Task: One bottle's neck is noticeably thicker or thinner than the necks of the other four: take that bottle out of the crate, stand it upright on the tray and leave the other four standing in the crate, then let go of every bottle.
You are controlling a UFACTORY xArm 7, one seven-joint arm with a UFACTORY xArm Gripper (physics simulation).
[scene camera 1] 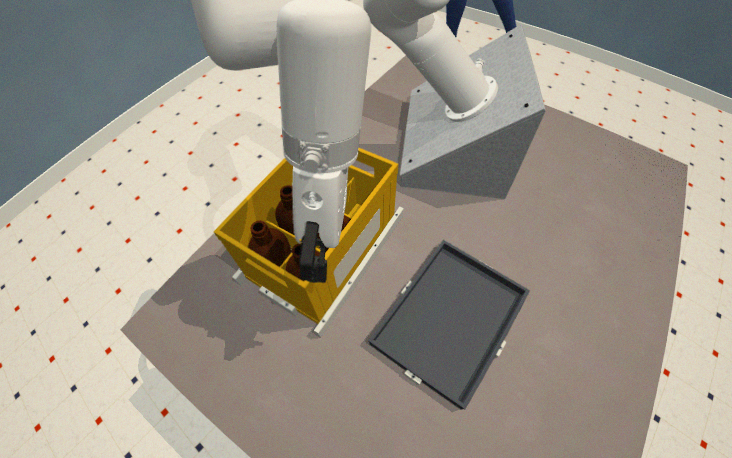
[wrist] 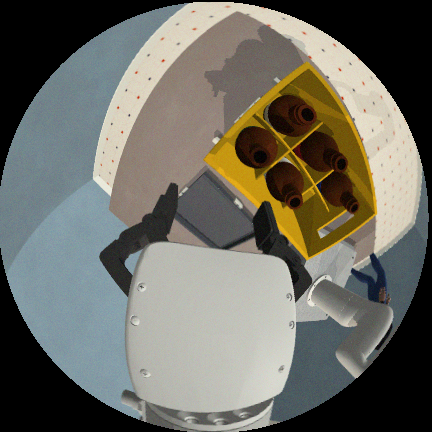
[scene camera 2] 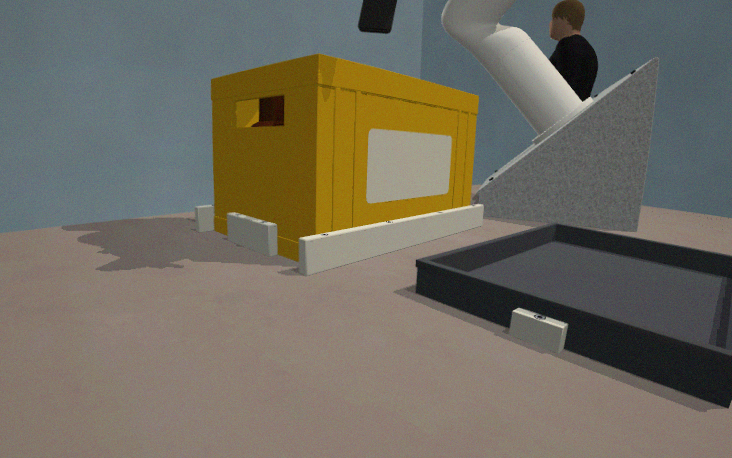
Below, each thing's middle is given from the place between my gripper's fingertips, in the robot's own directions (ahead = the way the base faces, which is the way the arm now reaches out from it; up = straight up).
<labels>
Right now the green-banded bottle (wrist: 256,147) is 2 cm behind my hand, 5 cm to the right of it and 14 cm below it. Round my hand: red-banded bottle (wrist: 319,150) (11 cm behind, 13 cm to the right, 14 cm below); then long white rail (scene camera 2: 317,253) (9 cm behind, 1 cm to the left, 21 cm below); then white-banded bottle (wrist: 284,181) (10 cm behind, 4 cm to the right, 14 cm below).
</labels>
